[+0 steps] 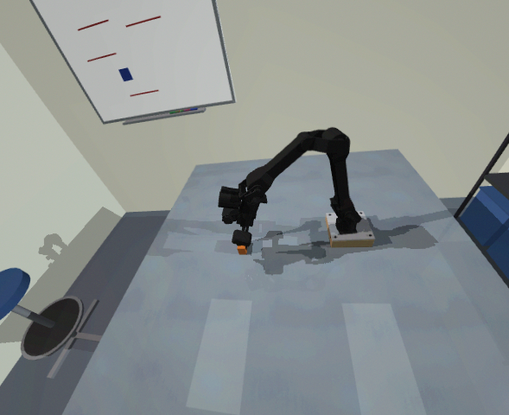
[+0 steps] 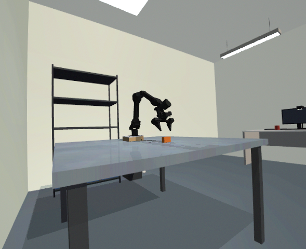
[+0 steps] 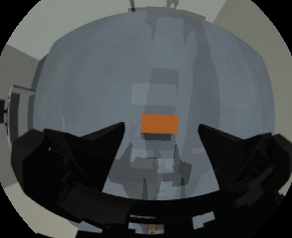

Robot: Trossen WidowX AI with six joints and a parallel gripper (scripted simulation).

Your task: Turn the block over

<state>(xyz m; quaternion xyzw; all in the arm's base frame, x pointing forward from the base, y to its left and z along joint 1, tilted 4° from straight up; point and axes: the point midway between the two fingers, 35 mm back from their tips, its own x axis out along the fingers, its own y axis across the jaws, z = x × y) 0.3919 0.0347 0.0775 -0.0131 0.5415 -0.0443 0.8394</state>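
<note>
Right now the block is 1 cm behind my gripper tip and 6 cm below it.
</note>
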